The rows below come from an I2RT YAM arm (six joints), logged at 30 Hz.
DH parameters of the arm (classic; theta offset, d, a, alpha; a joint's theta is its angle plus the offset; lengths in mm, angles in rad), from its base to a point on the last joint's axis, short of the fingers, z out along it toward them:
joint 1: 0 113.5 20 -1.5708
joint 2: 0 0 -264 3.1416
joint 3: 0.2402 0 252.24 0
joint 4: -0.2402 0 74 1.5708
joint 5: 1.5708 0 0 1.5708
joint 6: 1.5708 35.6 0 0
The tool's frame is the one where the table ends.
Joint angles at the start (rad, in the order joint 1, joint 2, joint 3, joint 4, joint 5, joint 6):
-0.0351, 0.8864, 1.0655, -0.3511, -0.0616, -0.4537
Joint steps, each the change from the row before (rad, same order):
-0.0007, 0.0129, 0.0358, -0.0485, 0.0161, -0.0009
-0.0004, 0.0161, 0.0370, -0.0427, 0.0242, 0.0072
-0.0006, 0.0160, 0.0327, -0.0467, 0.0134, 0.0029
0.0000, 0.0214, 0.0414, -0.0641, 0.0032, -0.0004
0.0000, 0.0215, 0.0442, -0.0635, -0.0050, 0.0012
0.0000, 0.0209, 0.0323, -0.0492, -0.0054, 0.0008
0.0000, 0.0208, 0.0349, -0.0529, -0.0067, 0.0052
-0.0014, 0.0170, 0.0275, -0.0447, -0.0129, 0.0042
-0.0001, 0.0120, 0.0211, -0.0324, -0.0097, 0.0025
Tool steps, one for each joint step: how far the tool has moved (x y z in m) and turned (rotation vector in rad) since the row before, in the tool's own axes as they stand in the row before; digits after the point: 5 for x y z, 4 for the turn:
-0.00377, -0.00255, -0.00107, 0.0039, 0.0303, 0.0006
-0.00412, -0.00303, -0.00046, 0.0126, 0.0303, 0.0080
-0.00261, -0.00191, 0.00000, -0.0003, 0.0331, 0.0035
-0.00288, -0.00150, 0.00010, -0.0161, 0.0412, -0.0001
-0.00364, -0.00154, -0.00069, -0.0221, 0.0347, 0.0015
-0.00199, -0.00075, 0.00108, -0.0211, 0.0318, 0.0013
-0.00222, -0.00080, 0.00035, -0.0226, 0.0322, 0.0059
-0.00137, -0.00045, 0.00034, -0.0250, 0.0261, 0.0057
-0.00132, -0.00024, -0.00020, -0.0185, 0.0171, 0.0035

